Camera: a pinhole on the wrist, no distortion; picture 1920 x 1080 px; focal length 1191.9 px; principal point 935.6 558.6 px. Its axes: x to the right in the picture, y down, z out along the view. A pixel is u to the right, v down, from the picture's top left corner.
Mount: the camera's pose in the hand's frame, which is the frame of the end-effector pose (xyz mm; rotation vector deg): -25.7 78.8 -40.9 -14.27 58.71 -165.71
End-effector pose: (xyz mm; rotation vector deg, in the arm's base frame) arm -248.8 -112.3 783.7 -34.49 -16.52 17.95
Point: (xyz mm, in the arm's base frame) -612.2 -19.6 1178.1
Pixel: 1666 43
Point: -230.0 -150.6 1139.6
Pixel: 899 736
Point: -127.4 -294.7 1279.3
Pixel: 828 1032
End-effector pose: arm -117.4 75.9 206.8 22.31 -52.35 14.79
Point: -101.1 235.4 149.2
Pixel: behind the camera
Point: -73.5 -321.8 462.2
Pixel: 609 799
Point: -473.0 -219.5 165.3
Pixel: 1842 312
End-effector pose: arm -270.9 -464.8 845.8 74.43 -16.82 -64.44
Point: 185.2 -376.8 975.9
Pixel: behind the camera
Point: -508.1 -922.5 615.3
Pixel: 400 547
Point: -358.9 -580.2 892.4
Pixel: 800 143
